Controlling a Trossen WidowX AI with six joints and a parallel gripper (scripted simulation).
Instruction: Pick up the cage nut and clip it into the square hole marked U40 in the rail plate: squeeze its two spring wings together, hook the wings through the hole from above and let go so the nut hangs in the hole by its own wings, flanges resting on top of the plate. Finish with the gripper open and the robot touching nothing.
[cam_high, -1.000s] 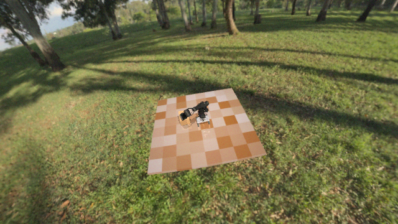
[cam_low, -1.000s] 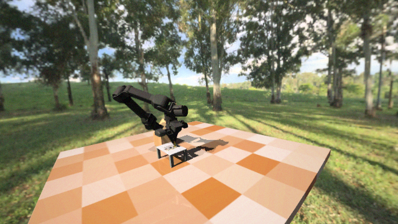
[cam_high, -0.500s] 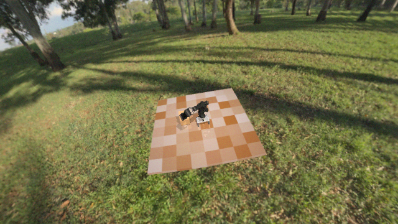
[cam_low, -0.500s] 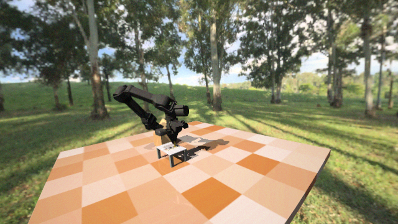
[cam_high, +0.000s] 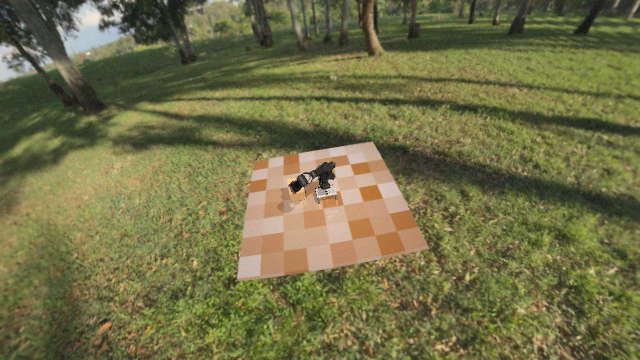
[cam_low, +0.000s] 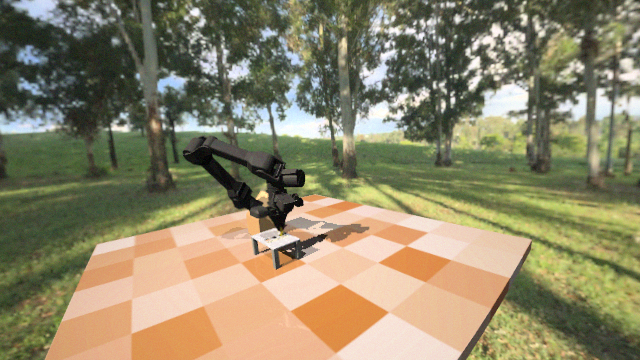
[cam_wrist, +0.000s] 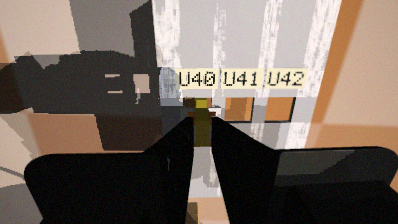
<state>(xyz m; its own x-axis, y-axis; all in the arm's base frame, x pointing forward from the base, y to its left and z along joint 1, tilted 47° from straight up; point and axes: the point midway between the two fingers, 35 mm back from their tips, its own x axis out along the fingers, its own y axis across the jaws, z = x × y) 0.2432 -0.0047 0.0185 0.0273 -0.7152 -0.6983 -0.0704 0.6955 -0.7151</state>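
Right now the cage nut is 10 mm below my gripper tip.
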